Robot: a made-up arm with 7 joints. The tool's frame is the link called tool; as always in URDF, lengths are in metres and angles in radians. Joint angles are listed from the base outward.
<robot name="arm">
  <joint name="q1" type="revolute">
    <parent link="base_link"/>
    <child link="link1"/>
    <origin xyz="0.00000 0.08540 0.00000"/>
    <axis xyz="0 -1 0"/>
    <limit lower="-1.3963" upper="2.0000"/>
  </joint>
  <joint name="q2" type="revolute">
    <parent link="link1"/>
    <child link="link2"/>
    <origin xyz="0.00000 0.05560 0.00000"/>
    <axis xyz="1 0 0"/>
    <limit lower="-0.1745" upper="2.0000"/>
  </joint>
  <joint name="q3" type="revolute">
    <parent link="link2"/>
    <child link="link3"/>
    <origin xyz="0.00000 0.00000 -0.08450"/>
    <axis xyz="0 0 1"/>
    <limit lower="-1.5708" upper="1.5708"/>
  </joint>
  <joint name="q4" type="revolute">
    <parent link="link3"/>
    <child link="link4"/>
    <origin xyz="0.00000 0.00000 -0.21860"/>
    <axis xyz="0 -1 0"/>
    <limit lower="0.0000" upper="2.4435"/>
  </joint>
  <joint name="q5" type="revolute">
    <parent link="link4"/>
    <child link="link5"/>
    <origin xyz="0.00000 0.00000 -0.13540"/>
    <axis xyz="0 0 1"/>
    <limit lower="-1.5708" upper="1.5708"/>
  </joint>
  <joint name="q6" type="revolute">
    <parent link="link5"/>
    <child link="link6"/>
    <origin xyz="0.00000 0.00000 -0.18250"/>
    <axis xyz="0 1 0"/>
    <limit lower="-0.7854" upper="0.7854"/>
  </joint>
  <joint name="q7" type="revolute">
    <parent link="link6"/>
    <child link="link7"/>
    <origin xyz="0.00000 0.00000 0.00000"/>
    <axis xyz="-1 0 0"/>
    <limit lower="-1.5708" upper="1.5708"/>
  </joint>
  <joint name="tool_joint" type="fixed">
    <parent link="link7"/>
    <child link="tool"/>
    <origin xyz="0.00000 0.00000 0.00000"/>
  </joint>
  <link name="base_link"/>
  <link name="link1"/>
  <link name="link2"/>
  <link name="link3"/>
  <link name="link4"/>
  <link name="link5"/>
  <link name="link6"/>
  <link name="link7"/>
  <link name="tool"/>
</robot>
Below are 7 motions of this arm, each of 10 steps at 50 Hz.
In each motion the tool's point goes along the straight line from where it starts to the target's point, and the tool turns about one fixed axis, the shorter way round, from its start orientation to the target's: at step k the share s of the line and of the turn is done. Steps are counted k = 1, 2, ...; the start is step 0. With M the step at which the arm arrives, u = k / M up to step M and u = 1 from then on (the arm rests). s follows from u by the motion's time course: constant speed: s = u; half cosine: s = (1 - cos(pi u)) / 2; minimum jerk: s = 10 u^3 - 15 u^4 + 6 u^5.
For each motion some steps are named. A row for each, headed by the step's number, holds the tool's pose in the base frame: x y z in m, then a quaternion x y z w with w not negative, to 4 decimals.
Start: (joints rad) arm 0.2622 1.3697 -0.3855 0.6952 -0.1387 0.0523 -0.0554
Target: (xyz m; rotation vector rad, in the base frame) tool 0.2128 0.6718 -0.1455 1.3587 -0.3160 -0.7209
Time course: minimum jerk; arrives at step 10
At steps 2, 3, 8, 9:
2: 0.2290 0.6625 -0.1301 0.6175 -0.1893 -0.3085 0.6983
3: 0.2272 0.6635 -0.1318 0.6170 -0.1841 -0.3103 0.6994
8: 0.2138 0.6712 -0.1446 0.6121 -0.1452 -0.3236 0.7068
9: 0.2129 0.6717 -0.1454 0.6117 -0.1427 -0.3244 0.7072

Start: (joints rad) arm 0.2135 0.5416 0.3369 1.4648 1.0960 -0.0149 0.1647
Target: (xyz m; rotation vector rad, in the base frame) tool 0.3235 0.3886 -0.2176 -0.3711 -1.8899 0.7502
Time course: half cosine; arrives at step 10
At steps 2, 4, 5, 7, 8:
2: 0.3396 0.4026 -0.1710 -0.1602 -0.8124 0.2359 0.5086
4: 0.3351 0.3988 -0.1839 -0.1587 -0.8055 0.2571 0.5098
5: 0.3324 0.3964 -0.1919 -0.1577 -0.8010 0.2701 0.5105
7: 0.3272 0.3918 -0.2070 -0.1557 -0.7921 0.2947 0.5114
8: 0.3252 0.3901 -0.2127 -0.1549 -0.7886 0.3039 0.5117

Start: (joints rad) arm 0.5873 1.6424 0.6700 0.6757 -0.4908 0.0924 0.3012
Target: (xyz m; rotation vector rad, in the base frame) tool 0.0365 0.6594 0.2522 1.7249 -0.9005 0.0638
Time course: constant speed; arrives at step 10
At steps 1, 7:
1: 0.0393 0.6797 0.2247 0.7393 -0.3831 0.0719 0.5491
7: 0.0374 0.6662 0.2430 0.7350 -0.3828 0.0421 0.5582

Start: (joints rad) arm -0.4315 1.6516 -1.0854 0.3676 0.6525 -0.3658 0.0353
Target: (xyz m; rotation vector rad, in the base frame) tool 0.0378 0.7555 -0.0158 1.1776 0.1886 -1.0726
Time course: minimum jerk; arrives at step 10
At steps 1, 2, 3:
1: 0.0266 0.7470 -0.0693 0.4613 0.1076 -0.4476 0.7585
2: 0.0272 0.7475 -0.0667 0.4647 0.1065 -0.4494 0.7555
3: 0.0284 0.7484 -0.0610 0.4720 0.1041 -0.4530 0.7491

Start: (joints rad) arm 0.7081 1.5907 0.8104 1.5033 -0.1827 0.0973 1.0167
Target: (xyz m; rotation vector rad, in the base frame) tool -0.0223 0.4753 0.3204 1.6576 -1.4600 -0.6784
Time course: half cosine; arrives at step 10
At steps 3, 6, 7, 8, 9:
3: 0.0053 0.4639 0.3214 0.6447 -0.5701 -0.2752 0.4285
6: -0.0103 0.4703 0.3208 0.6514 -0.5747 -0.2715 0.4145
7: -0.0151 0.4723 0.3207 0.6534 -0.5761 -0.2704 0.4101
8: -0.0190 0.4739 0.3205 0.6550 -0.5772 -0.2694 0.4066
9: -0.0215 0.4749 0.3204 0.6560 -0.5779 -0.2688 0.4044

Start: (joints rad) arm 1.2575 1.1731 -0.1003 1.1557 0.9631 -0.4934 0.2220
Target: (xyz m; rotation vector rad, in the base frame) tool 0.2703 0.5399 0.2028 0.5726 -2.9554 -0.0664
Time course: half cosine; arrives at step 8
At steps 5, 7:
5: 0.2713 0.5360 0.2067 0.1800 -0.9812 -0.0181 0.0674
7: 0.2704 0.5394 0.2033 0.1886 -0.9796 -0.0215 0.0655

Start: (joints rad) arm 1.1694 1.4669 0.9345 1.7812 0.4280 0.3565 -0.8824
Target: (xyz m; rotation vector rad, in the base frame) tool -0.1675 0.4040 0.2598 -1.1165 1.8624 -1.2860
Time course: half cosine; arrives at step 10
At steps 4, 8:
4: -0.1457 0.4029 0.2584 -0.4019 0.6968 -0.5084 0.3074
8: -0.1643 0.4038 0.2596 -0.4186 0.7022 -0.4888 0.3046

